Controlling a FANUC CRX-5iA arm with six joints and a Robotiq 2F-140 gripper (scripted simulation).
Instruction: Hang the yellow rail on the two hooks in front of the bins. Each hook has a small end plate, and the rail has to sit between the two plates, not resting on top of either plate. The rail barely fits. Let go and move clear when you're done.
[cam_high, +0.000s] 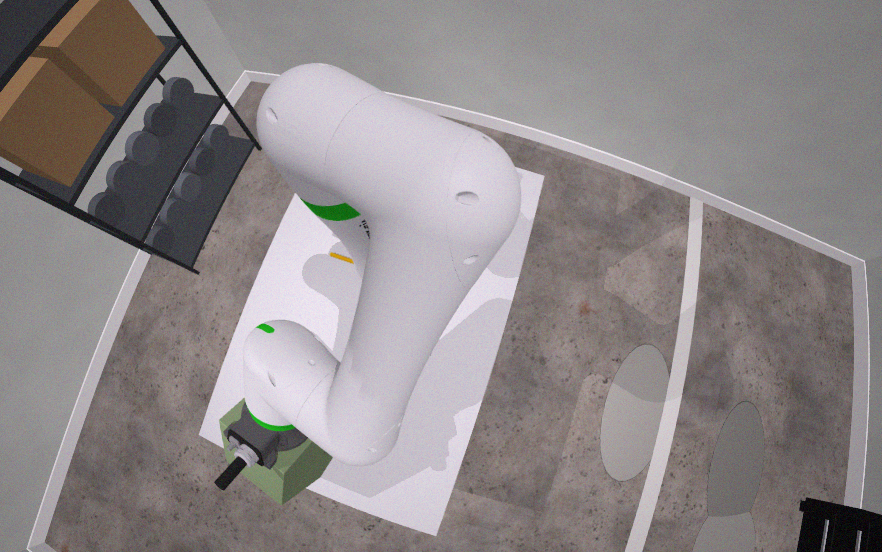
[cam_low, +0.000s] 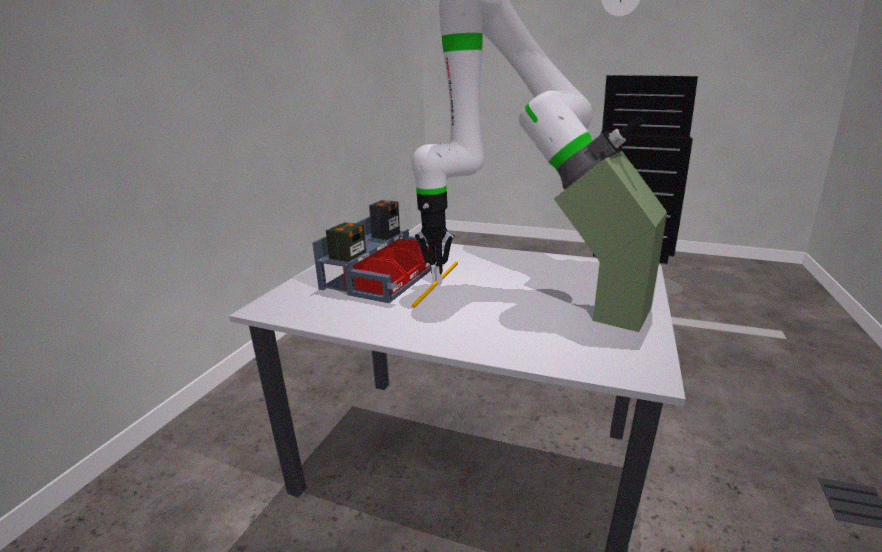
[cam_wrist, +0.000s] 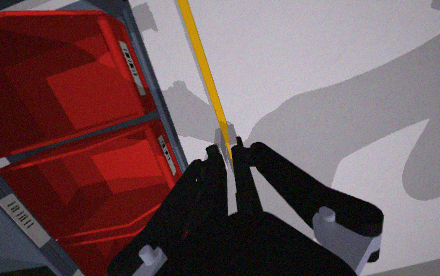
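My hand is 30 mm above the yellow rail.
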